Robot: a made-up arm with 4 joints.
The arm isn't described. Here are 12 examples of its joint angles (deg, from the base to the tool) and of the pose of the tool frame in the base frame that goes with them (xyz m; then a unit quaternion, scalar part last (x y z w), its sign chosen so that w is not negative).
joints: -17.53 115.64 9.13 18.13
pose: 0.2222 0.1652 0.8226 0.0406 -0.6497 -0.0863 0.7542
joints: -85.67 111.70 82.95 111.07
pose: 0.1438 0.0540 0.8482 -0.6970 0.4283 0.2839 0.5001
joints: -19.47 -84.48 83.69 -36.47
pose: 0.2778 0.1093 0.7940 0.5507 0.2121 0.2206 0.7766
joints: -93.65 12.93 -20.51 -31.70
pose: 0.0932 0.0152 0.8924 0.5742 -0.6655 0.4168 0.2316
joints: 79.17 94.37 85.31 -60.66
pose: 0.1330 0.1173 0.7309 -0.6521 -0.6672 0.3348 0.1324
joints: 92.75 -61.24 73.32 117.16
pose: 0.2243 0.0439 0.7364 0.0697 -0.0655 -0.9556 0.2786
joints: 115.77 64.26 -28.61 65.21
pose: 0.1263 -0.0326 0.6952 -0.6414 0.1897 -0.1212 0.7334
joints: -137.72 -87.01 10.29 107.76
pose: 0.1843 -0.0272 0.7804 0.1754 0.4906 0.8472 0.1040
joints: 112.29 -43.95 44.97 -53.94
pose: 0.2311 0.0660 0.7002 -0.3522 0.4050 0.2412 0.8085
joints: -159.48 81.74 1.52 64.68
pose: 0.1596 -0.0492 0.8494 -0.9445 0.0951 0.1828 0.2560
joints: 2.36 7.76 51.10 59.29
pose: 0.2123 0.1062 0.8263 0.6176 0.0578 -0.3035 0.7233
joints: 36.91 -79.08 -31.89 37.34
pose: 0.2091 0.1287 0.8547 0.4820 0.8218 0.1674 0.2537
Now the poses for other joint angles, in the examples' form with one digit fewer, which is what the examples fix.
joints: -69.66 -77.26 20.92 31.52
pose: 0.206 0.031 0.880 0.704 0.444 0.541 0.121
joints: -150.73 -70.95 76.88 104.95
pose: 0.219 0.001 0.827 -0.410 -0.756 -0.486 0.158
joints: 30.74 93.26 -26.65 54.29
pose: 0.204 0.134 0.676 -0.103 -0.141 0.016 0.984
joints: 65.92 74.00 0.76 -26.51
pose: 0.172 0.110 0.663 -0.516 -0.093 0.557 0.644
